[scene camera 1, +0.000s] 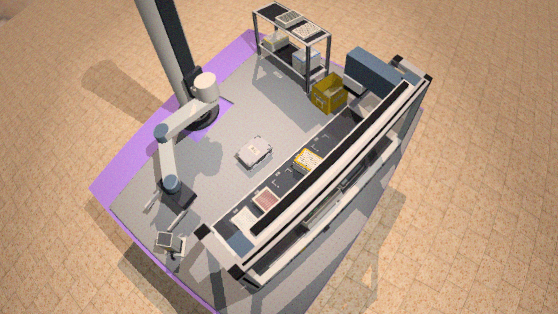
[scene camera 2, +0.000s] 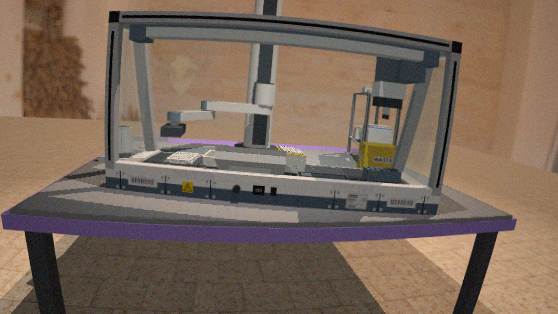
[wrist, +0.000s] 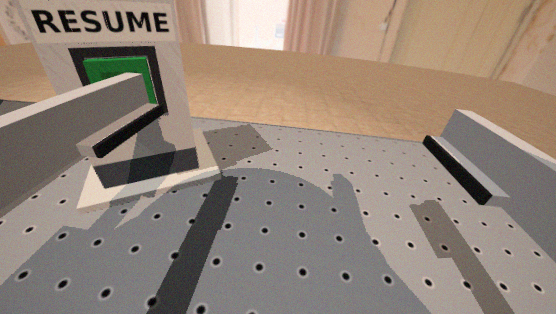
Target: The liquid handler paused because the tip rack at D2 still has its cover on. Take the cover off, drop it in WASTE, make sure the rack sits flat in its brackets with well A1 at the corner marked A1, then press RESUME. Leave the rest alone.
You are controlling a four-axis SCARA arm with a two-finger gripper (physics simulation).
The gripper (scene camera 1: 156, 218) holds nothing.
The gripper is seen too in the wrist view (wrist: 294, 107).
